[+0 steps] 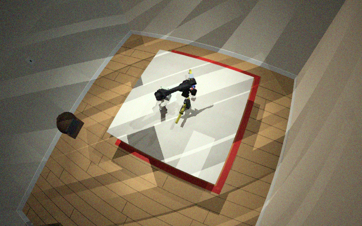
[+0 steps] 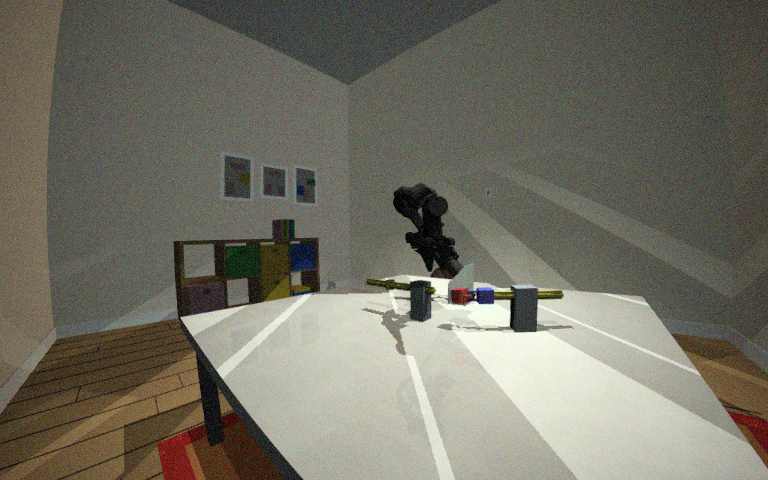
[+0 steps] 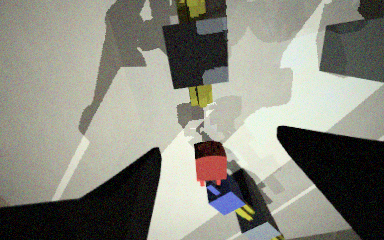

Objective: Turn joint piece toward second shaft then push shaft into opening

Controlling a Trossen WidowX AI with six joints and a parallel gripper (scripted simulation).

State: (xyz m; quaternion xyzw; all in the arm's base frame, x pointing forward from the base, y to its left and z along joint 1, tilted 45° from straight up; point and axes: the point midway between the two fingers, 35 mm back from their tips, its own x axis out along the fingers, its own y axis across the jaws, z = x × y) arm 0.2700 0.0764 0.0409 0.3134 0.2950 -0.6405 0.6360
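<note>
My gripper tip is 8 cm to the right of the red square joint piece, 7 cm above it and 1 cm short of it.
</note>
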